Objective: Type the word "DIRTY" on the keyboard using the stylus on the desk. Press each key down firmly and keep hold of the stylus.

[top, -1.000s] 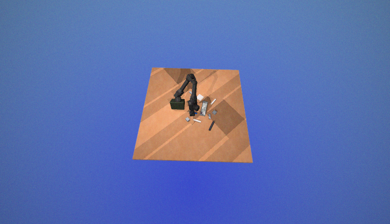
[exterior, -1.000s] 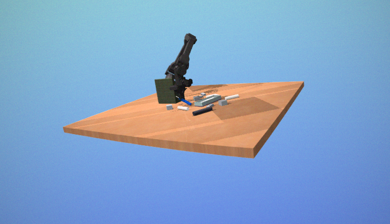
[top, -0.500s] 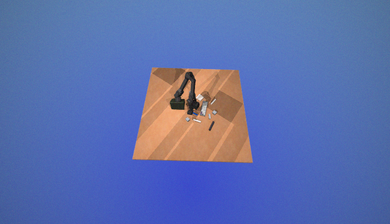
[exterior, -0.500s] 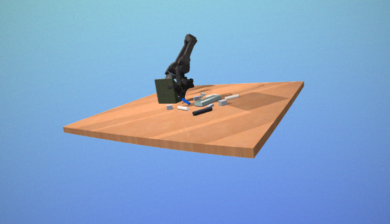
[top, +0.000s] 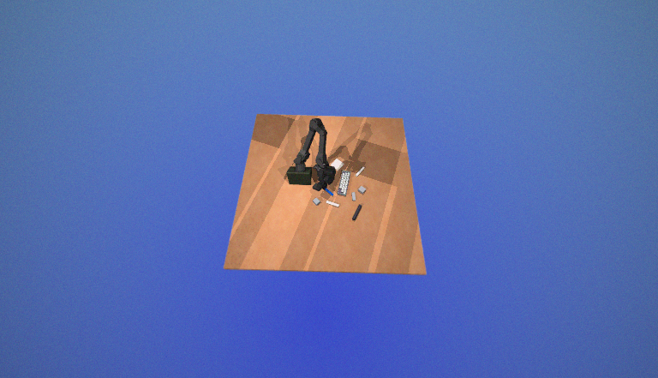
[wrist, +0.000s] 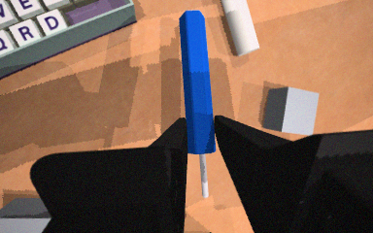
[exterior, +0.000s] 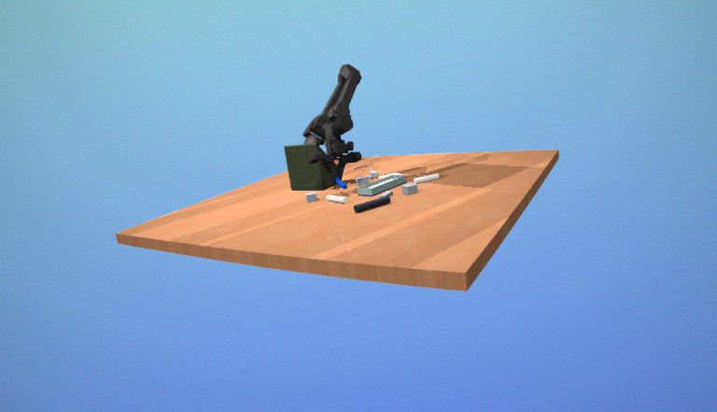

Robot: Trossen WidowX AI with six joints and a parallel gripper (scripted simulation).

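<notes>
Now: gripper tip 3 cm past the stylus tip, 2 cm to the right of it and 1 cm below it. From my gripper tip the other things lie so: black bar: 25 cm ahead, 13 cm to the right, 4 cm below; grey block: 9 cm to the right, 5 cm behind, 4 cm below; stylus: right at my gripper tip.
</notes>
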